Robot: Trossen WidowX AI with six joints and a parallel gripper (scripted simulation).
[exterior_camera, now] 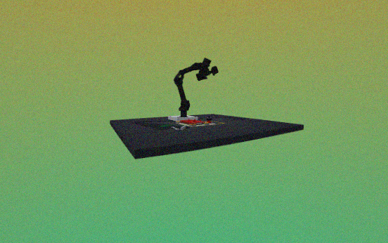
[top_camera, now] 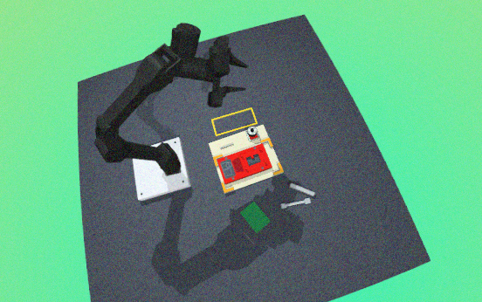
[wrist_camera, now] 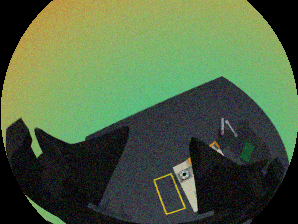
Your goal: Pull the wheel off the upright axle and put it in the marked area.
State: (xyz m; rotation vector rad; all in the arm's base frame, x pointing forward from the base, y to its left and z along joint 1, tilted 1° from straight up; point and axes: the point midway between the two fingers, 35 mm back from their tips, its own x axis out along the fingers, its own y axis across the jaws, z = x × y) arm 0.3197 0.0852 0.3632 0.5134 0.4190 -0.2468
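The wheel lies 340 mm below my gripper tip and 20 mm to the right of it. The rest, counted from my gripper tip: green square (370 mm below, 350 mm to the right, 70 mm behind).
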